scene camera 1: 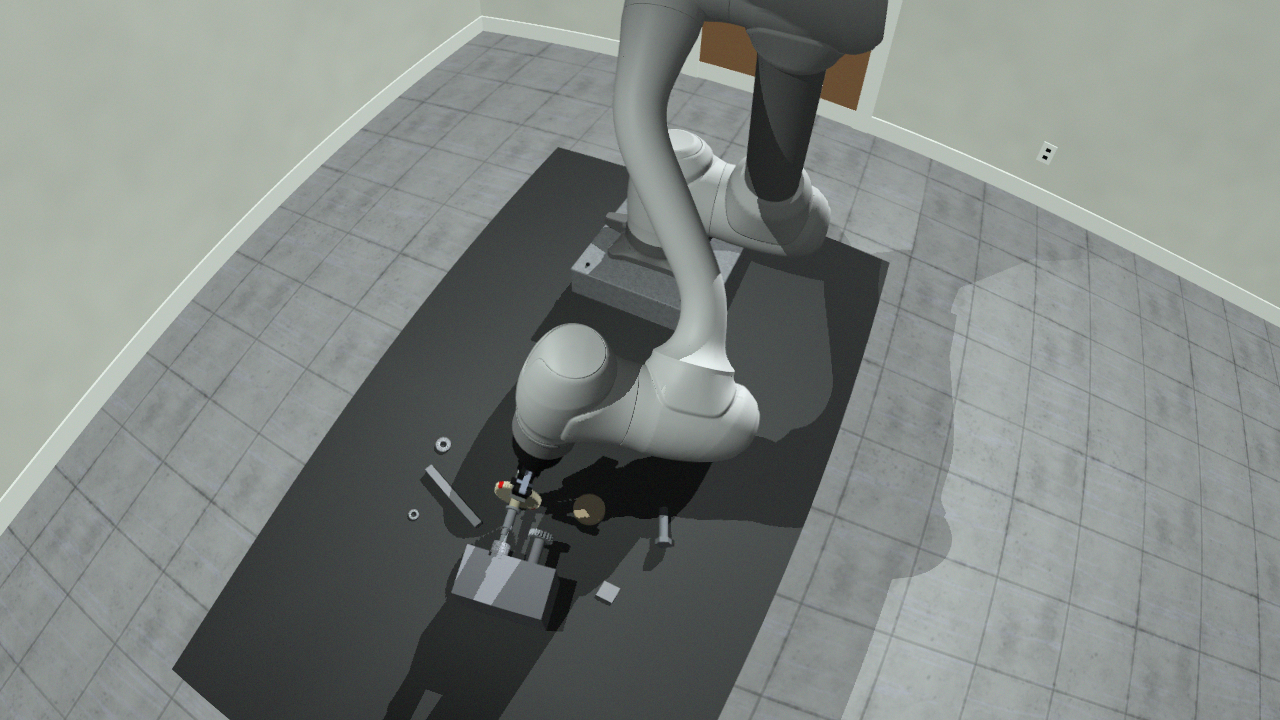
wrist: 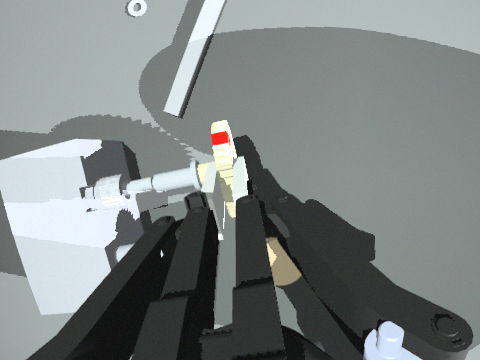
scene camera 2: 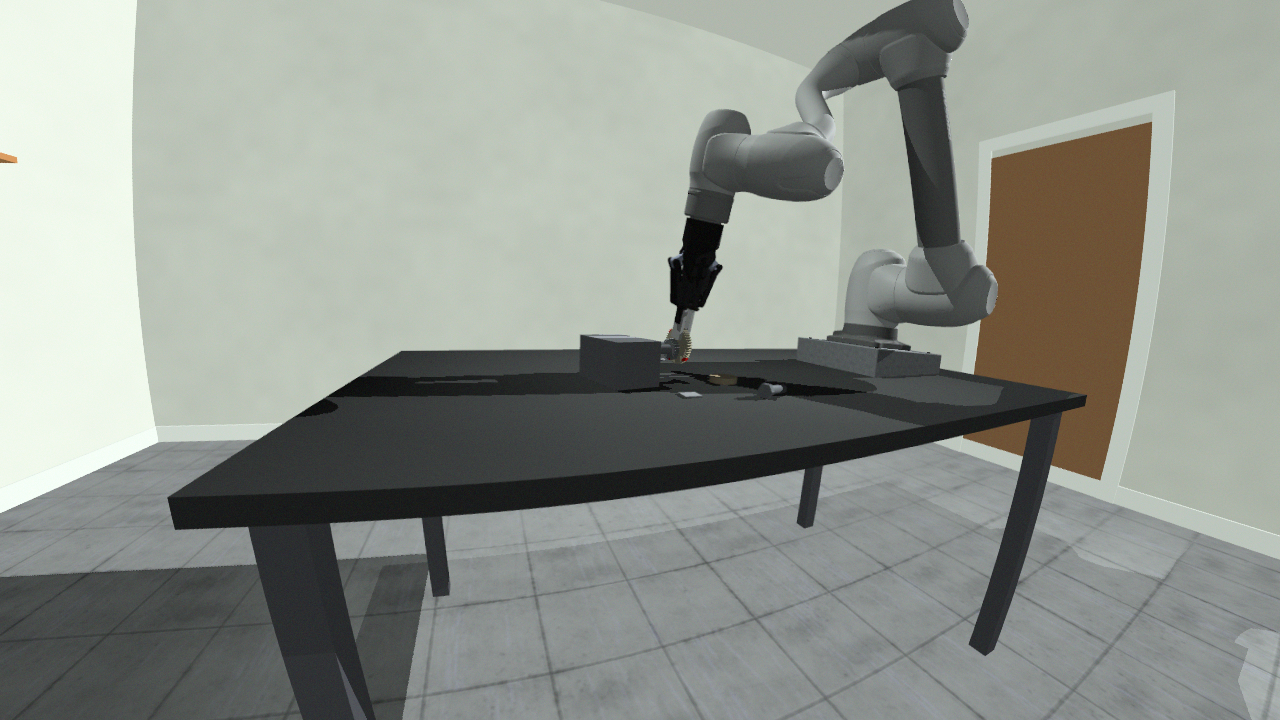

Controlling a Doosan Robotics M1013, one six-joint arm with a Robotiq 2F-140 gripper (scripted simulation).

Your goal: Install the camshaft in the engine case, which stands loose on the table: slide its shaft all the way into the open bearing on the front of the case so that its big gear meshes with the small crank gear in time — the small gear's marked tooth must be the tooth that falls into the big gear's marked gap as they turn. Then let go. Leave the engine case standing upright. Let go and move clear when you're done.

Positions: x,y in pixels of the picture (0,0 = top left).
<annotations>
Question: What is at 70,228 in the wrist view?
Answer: A grey engine case.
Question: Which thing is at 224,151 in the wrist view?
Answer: A camshaft.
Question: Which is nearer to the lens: the grey flat bar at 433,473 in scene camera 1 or the grey engine case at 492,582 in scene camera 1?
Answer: The grey engine case.
</annotations>
